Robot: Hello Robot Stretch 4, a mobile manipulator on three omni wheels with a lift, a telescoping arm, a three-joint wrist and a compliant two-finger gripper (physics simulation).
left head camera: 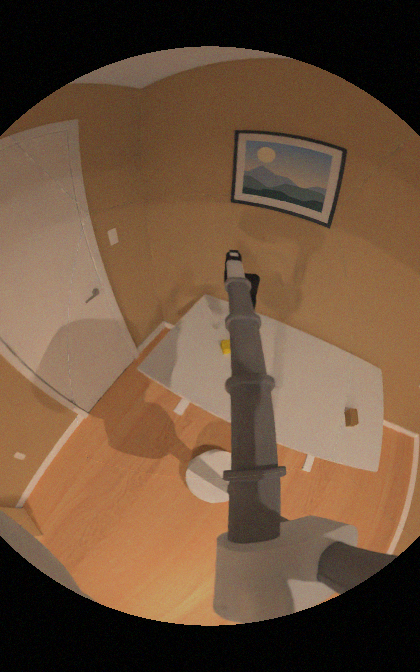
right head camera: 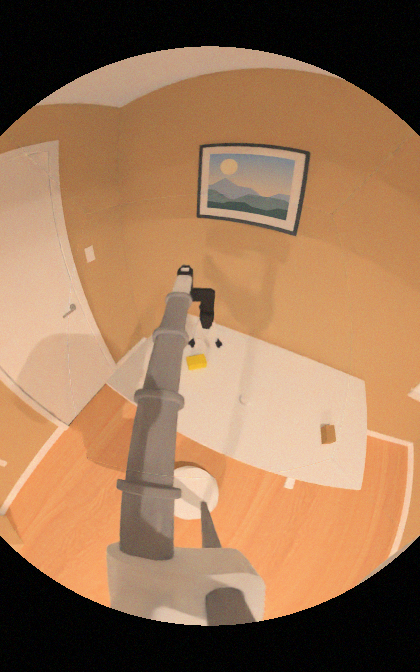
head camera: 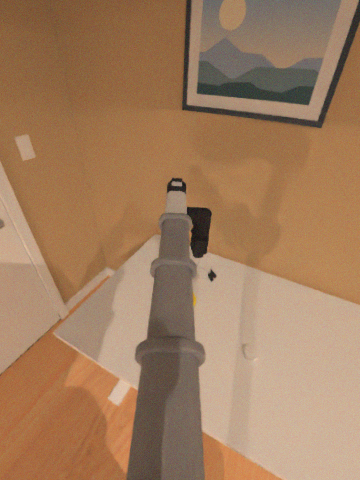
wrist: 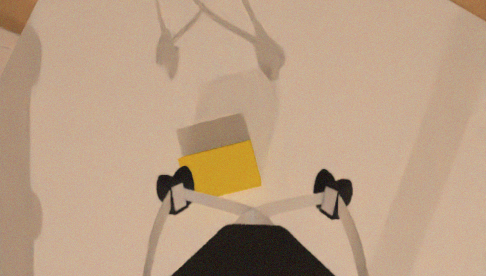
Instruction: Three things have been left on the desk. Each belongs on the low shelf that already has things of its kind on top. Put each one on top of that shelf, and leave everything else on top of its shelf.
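Places are measured from the robot's base along level axes (x ahead, y left, z up), in centimetres.
Where they show: gripper, fingertip midpoint: (head camera: 194,279) (wrist: 253,183).
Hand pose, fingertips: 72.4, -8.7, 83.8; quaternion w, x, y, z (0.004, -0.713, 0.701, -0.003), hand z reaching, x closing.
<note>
Things, the pixels of their top centre, and the offset from my fingertips, as dx, dy, dz. Level surfaces: height alone.
- yellow block, middle of its top: (wrist: 219,172) (head camera: 183,295) -0.7, +4.4, -10.0
- white desk, its level: dz -14.5
- small whitish round thing, middle of its top: (head camera: 251,351) -23.8, -20.8, -12.1
A yellow block (head camera: 194,300) (left head camera: 226,346) (right head camera: 196,362) (wrist: 225,167) lies on the white desk (head camera: 310,375) (left head camera: 320,400) (right head camera: 290,425) (wrist: 100,150). A brown block (left head camera: 351,417) (right head camera: 328,434) stands near the desk's right end. A small whitish round thing (head camera: 250,351) (right head camera: 243,399) is near the desk's middle, hard to make out. My gripper (right head camera: 205,343) (wrist: 253,183) is open and empty above the desk. In the wrist view the left fingertip overlaps the yellow block's left side, and the right fingertip is well to its right. Neither low shelf can be made out.
My arm (head camera: 172,310) (left head camera: 252,425) (right head camera: 155,425) hides part of the desk. A wall with a framed picture (head camera: 260,65) (left head camera: 287,175) (right head camera: 252,187) is behind the desk; a door (left head camera: 40,240) (right head camera: 30,280) is at left. A tan object (left head camera: 25,520) shows at the lower left edge.
</note>
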